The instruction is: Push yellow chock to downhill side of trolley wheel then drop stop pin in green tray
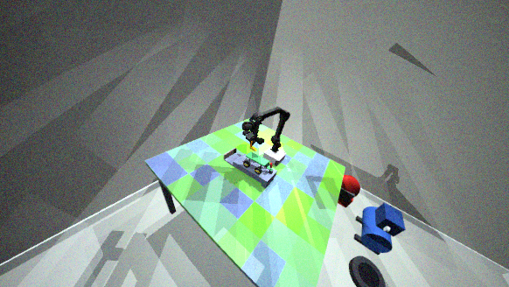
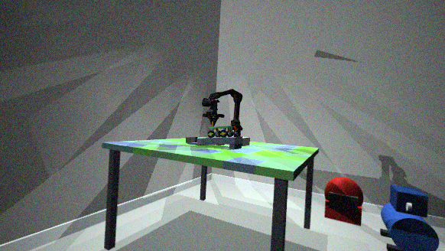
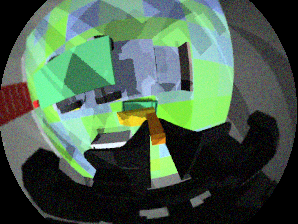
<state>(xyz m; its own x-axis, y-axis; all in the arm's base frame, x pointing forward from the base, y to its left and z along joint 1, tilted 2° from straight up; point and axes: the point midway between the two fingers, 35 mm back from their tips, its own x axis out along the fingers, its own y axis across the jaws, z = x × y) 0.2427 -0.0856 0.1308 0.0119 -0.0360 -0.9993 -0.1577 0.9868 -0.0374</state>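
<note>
The red-headed stop pin is 3 cm ahead of my gripper tip, 26 cm to the left of it and 3 cm below it. Round my gripper tip: yellow chock 2 cm to the left, 1 cm below; green tray 4 cm behind, 2 cm to the left, 16 cm below; green-topped trolley 7 cm ahead, 15 cm to the left, 4 cm below.
</note>
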